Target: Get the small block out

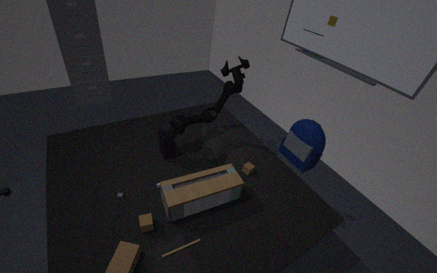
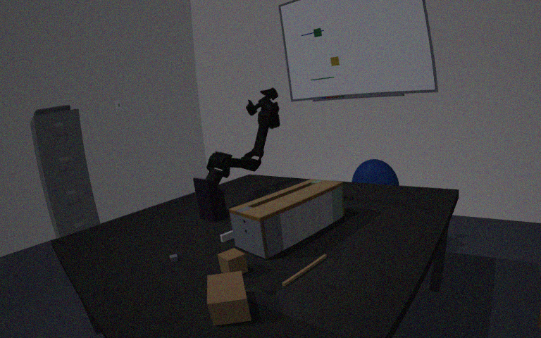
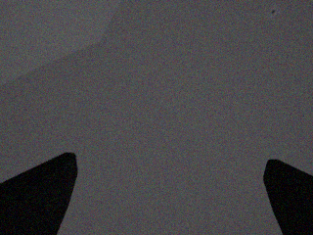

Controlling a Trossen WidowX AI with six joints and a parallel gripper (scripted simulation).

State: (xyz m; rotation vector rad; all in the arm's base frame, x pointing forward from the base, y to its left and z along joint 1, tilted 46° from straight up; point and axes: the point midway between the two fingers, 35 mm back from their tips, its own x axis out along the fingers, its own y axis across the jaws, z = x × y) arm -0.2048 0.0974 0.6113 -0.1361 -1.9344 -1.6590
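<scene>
My gripper tip is now 62 cm short of the tan block, 47 cm to the left of it and 40 cm above it. From my gripper tip the other things lie so: thin stick: 85 cm ahead, 61 cm to the right, 48 cm below; tan box: 83 cm ahead, 84 cm to the right, 45 cm below; tan cube: 70 cm ahead, 73 cm to the right, 46 cm below.
</scene>
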